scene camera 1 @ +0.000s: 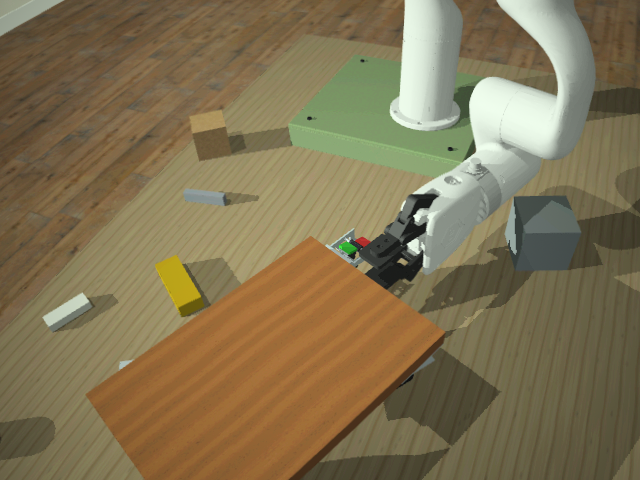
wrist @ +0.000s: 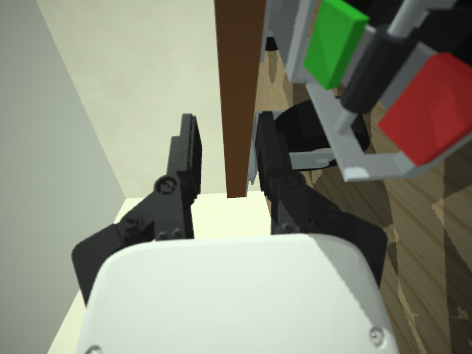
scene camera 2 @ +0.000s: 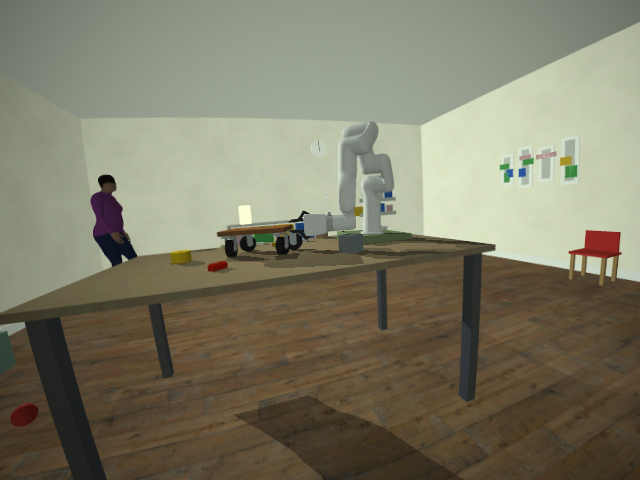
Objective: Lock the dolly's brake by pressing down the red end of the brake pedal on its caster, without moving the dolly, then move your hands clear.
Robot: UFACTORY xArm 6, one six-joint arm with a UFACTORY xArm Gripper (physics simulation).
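Where they show: gripper, fingertip midpoint: [scene camera 1: 368, 274] [wrist: 228, 129] [scene camera 2: 289, 226]; arm's base, link origin: [scene camera 1: 424, 112] [scene camera 2: 371, 233].
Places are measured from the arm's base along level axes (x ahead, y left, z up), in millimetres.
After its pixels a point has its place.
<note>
The dolly [scene camera 1: 268, 356] {x 605, y -52, z 87 mm} [scene camera 2: 255, 230] {x 637, y 50, z 82 mm} [wrist: 240, 100] {x 468, y -3, z 75 mm} has a brown wooden deck and stands on casters. At its robot-side end, a caster bracket carries the brake pedal. The pedal's red end [scene camera 1: 363, 241] {x 387, y -13, z 43 mm} [wrist: 432, 107] {x 385, y -15, z 43 mm} is on the robot side in scene view 1, and its green end [scene camera 1: 347, 248] {x 416, y -26, z 57 mm} [wrist: 336, 42] {x 407, y -27, z 55 mm} is nearer the deck. I cannot tell its exact tilt. My gripper [scene camera 1: 368, 265] {x 473, y 15, z 83 mm} [wrist: 228, 129] {x 473, y 15, z 83 mm} is part open and empty, beside the deck's end edge and close to the pedal. In the wrist view its fingers and the red end appear apart.
A grey block [scene camera 1: 545, 235] {x 305, y 213, z 31 mm} [scene camera 2: 351, 243] {x 289, y 257, z 5 mm} stands beside the arm. A yellow block [scene camera 1: 179, 285] {x 474, y -252, z -17 mm}, a white bar [scene camera 1: 67, 312] {x 556, y -391, z -26 mm}, a grey bar [scene camera 1: 204, 197] {x 288, y -308, z -25 mm} and a brown cube [scene camera 1: 210, 135] {x 168, y -349, z 10 mm} lie beyond the dolly. A red brick [scene camera 2: 217, 266] {x 806, y 177, z -25 mm} and yellow disc [scene camera 2: 180, 256] {x 957, y -90, z -8 mm} lie on the table.
</note>
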